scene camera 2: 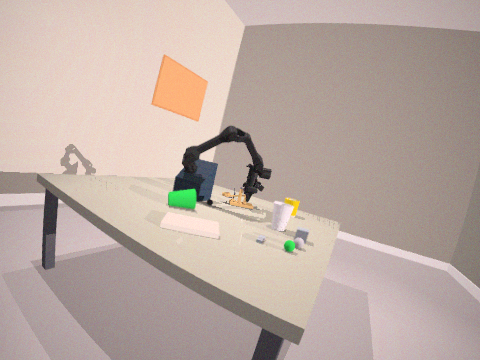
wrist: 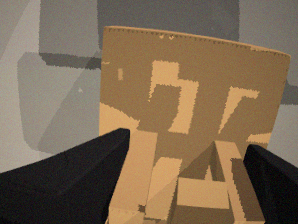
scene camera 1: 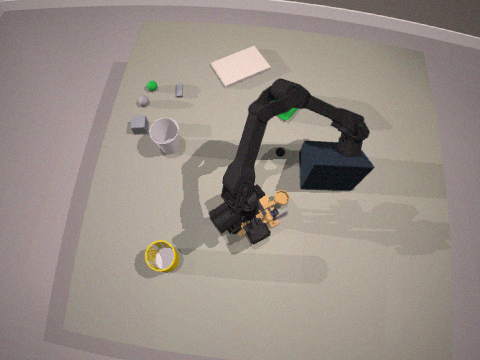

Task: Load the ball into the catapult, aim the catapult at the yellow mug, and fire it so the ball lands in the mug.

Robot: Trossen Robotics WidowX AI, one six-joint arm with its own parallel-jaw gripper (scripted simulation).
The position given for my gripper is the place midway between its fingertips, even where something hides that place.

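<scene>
I can see my gripper point(scene camera 1: 245, 218) here, along with a tan wooden catapult point(scene camera 1: 268, 214), a white cup point(scene camera 1: 164, 132) and a white slab point(scene camera 1: 239, 66). I find the slab point(scene camera 2: 186, 224) again from another view. As for the wrist view, it gives me my gripper point(wrist: 189, 148) and the catapult point(wrist: 193, 103), but the white cup is out of frame in the wrist view, and the white slab is out of frame in the wrist view too.
</scene>
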